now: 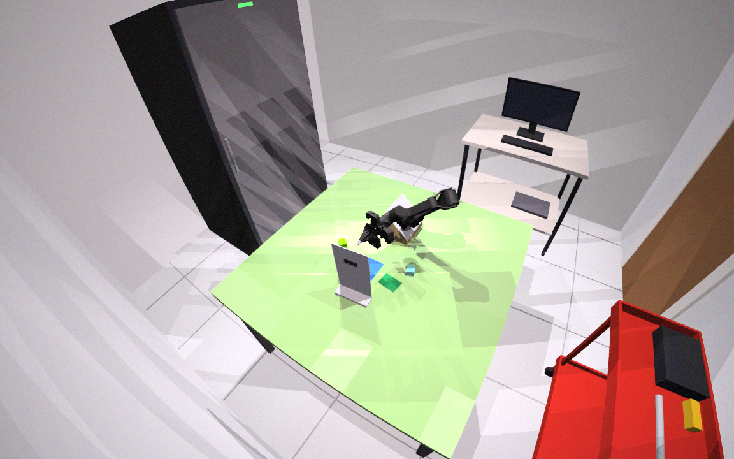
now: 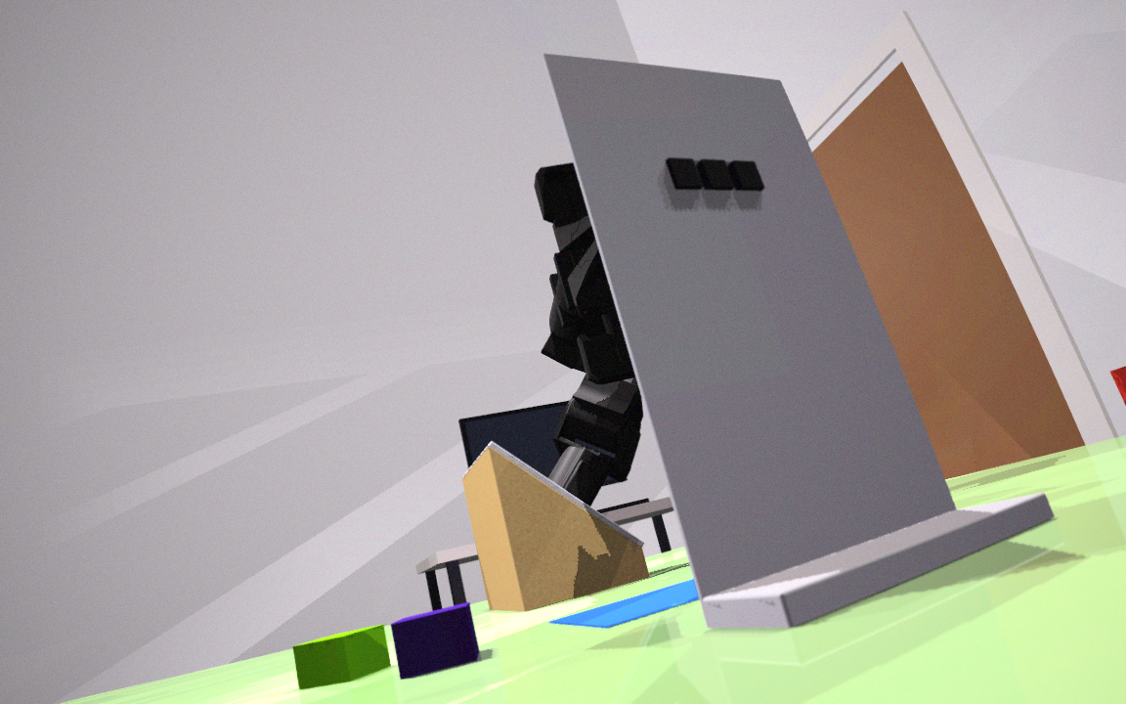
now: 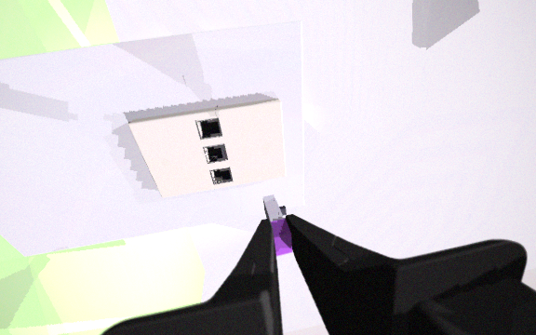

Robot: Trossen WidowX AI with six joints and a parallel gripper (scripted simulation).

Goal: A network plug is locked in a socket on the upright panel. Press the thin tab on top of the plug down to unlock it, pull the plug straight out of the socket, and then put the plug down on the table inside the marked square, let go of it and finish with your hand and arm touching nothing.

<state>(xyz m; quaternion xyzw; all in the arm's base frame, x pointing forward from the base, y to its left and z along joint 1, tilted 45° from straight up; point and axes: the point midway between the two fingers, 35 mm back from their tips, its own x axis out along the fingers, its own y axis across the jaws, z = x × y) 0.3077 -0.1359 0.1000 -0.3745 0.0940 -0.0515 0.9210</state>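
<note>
Now: the blue marked square 6 cm behind my gripper tip, 2 cm to the right of it and 25 cm below it. Round my gripper tip: dark green tile: 3 cm behind, 12 cm to the left, 25 cm below; upright panel: 10 cm ahead, 1 cm to the left, 12 cm below; network plug: right at my gripper tip.
</note>
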